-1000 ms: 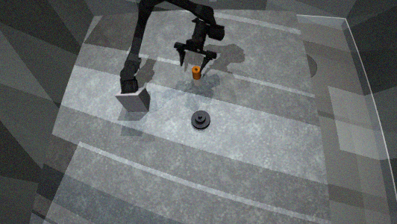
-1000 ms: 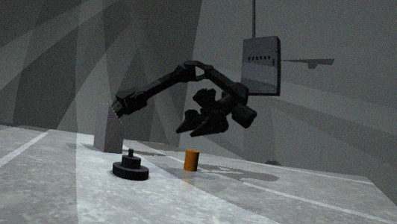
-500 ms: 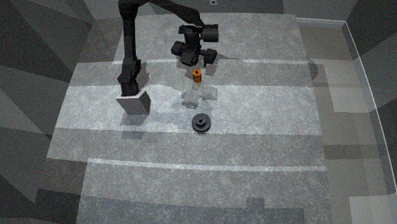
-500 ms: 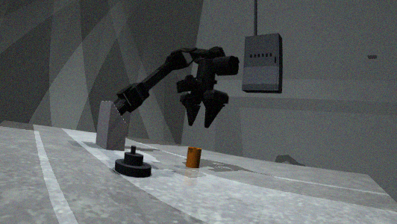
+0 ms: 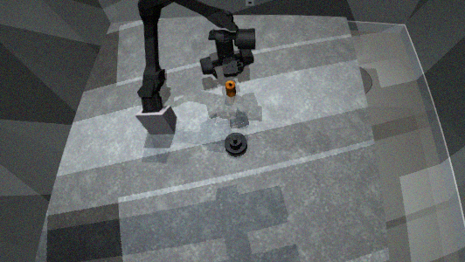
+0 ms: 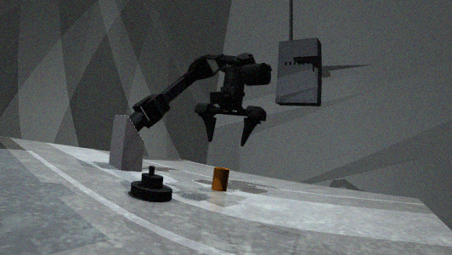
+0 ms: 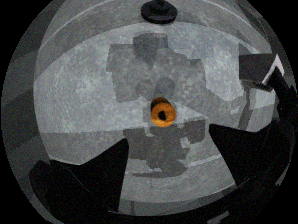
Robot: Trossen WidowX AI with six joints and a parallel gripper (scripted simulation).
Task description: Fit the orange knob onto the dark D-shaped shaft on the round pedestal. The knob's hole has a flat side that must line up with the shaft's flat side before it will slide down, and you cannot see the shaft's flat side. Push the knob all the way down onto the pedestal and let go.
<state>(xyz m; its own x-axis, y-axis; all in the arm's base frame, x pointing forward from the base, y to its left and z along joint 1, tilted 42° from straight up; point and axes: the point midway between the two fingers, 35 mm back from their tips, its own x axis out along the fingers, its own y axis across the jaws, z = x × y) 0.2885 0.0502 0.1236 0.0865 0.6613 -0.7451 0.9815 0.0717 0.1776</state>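
My gripper tip is now 100 mm above the knob. From my gripper tip the other things lie so: dark pedestal 240 mm to the right, 90 mm below.
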